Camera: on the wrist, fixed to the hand. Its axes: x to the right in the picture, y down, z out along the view.
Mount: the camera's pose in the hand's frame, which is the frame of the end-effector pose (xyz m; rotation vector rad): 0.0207 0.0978 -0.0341 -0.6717 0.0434 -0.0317
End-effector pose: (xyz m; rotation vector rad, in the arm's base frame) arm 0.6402 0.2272 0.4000 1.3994 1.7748 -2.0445
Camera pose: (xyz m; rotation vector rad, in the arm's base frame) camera 0.7057 0.2338 0.3174 1.1991 2.2072 -1.2248
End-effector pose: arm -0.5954 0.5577 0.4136 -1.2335 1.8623 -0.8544
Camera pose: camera -0.6742 0.5738 0.3451 -1.6446 2.2590 -0.2587
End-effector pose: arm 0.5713 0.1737 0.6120 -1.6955 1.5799 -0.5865
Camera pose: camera 0.4856 0.1490 0.5555 -2.1966 1.9170 -0.0956
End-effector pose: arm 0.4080 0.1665 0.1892 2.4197 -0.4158 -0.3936
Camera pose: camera 0.4205 0.1044 0.2737 1.7772 -0.1822 -0.4136
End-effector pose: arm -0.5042 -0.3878 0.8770 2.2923 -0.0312 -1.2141
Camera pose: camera -0.4437 -0.4614 0.9225 1.7284 0.3739 -0.9917
